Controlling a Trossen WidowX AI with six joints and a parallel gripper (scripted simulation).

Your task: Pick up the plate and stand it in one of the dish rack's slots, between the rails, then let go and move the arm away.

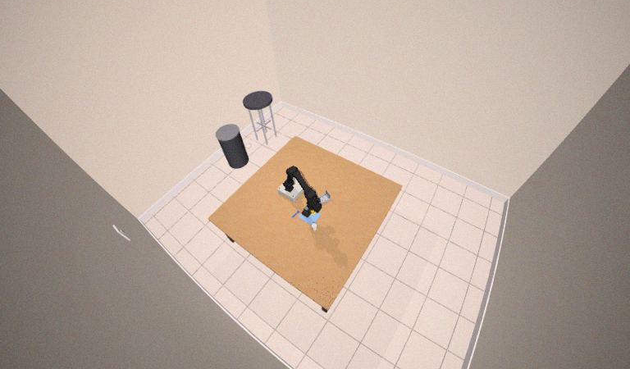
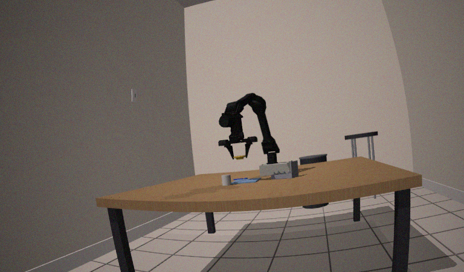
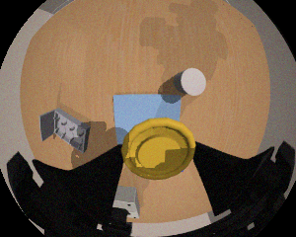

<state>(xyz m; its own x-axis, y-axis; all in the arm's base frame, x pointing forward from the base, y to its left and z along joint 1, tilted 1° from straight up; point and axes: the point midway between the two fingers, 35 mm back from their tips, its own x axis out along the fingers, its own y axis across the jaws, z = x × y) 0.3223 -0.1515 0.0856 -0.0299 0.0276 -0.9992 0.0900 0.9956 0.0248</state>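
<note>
Right now my gripper tip is 22 cm to the right of the grey dish rack, 10 cm above it and 1 cm past it. Round my gripper tip: white cup: 10 cm below, 7 cm to the right, 6 cm ahead; blue spoon: 15 cm behind, 12 cm below, 2 cm to the right; small yellow plate: 1 cm above.
</note>
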